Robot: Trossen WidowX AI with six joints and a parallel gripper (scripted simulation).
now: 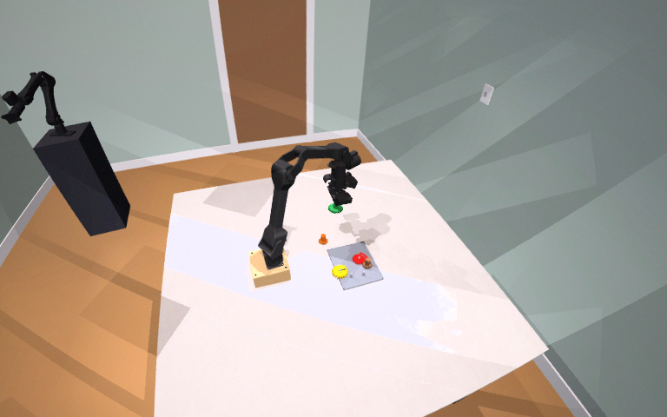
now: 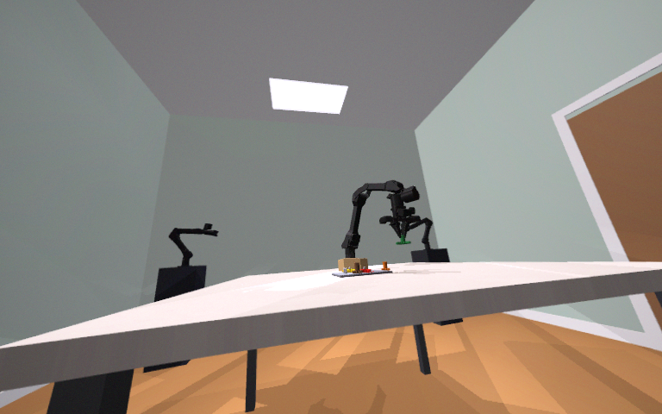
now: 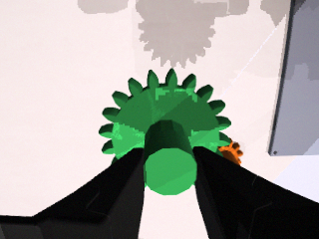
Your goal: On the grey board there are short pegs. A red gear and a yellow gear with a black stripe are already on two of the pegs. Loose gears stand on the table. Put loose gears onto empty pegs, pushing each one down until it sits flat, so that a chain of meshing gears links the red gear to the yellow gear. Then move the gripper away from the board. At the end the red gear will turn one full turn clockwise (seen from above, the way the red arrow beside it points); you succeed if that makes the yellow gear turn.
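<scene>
My gripper tip is 26 cm to the left of the brown gear, 12 cm above it and 4 cm short of it. Round my gripper tip: red gear (22 cm to the right, 13 cm below, 2 cm ahead); then green gear (1 cm below); then small orange gear (13 cm below, 8 cm behind, 6 cm to the right).
</scene>
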